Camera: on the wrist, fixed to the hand. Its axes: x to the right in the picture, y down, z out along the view.
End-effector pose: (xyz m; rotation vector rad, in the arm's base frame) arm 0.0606 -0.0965 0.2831 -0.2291 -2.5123 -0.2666
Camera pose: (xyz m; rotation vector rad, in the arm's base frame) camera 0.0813 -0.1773 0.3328 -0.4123 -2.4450 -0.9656
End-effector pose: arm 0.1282 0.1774 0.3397 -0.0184 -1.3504 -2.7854
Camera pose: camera 0.1220 0.1630 0.2439 0.0875 0.5625 3.0800
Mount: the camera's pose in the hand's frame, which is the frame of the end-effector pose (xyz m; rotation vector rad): 0.0038 -0.0665 -0.0706 -0.5427 -0.0516 -0.0319
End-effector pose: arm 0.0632 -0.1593 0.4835 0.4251 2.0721 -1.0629
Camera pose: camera -0.0116 -0.1429 0.5432 0.0891 2.2158 -0.4841
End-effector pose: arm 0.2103 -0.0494 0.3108 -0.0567 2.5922 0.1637
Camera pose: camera 0.1757 -0.1244 0.3617 -0.2839 2.4208 0.8381
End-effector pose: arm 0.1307 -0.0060 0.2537 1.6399 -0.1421 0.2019
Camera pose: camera 0.1454 0.0697 0.1948 1.1064 -0.1912 0.0850
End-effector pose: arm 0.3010 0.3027 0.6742 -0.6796 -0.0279 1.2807
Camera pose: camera 0.3870 0.2662 0.6479 -1.1029 -0.4396 1.2666
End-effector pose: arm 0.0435 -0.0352 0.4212 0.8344 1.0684 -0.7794
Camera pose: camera -0.0422 -0.0055 0.3867 0.3343 1.1742 -0.4949
